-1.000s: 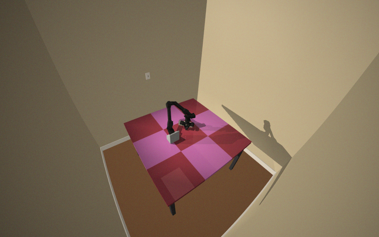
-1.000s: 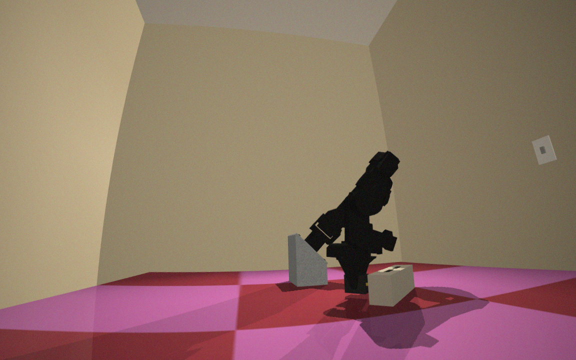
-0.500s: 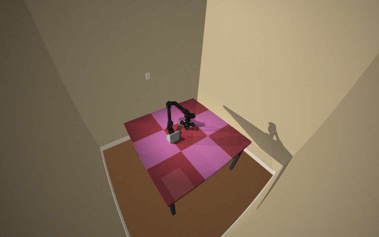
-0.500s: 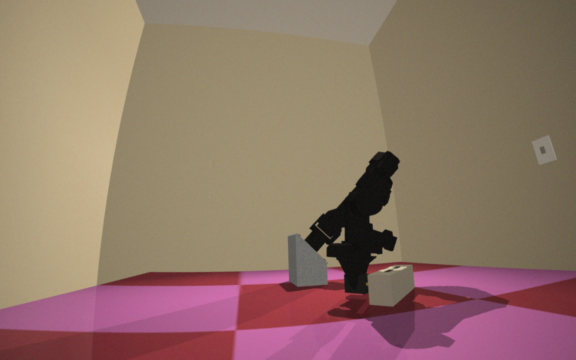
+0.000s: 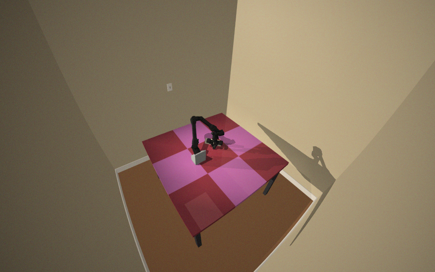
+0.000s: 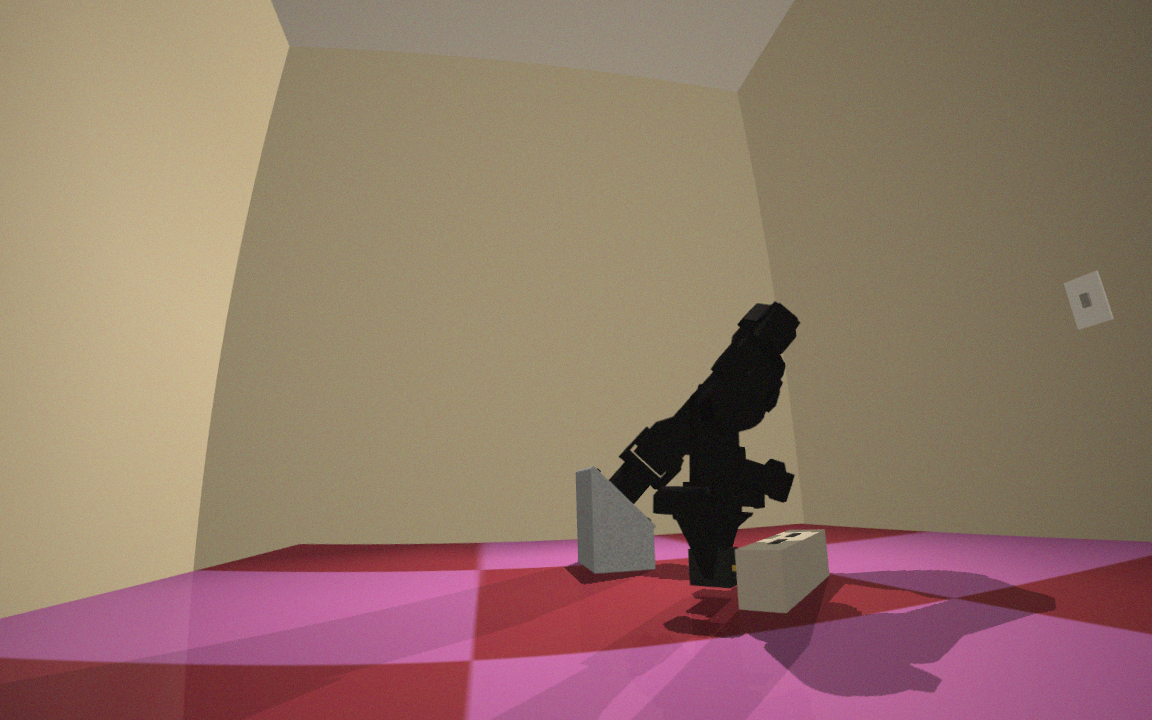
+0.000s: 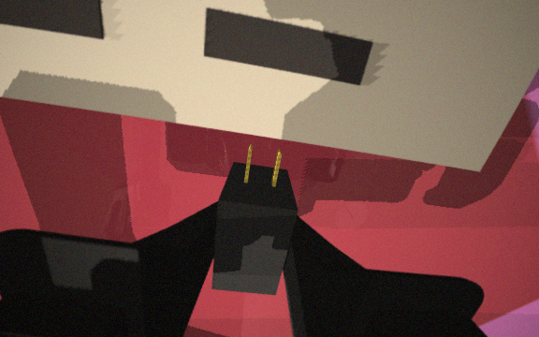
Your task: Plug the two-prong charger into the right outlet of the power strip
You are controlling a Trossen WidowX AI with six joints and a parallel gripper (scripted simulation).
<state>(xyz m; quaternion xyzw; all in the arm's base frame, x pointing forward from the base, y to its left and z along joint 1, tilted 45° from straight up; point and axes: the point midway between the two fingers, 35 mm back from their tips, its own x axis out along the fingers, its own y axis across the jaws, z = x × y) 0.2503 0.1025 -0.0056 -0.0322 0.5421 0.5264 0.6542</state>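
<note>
Now: gripper tip 10 mm short of the two-prong charger, 10 mm to the right of it and 10 mm below it.
</note>
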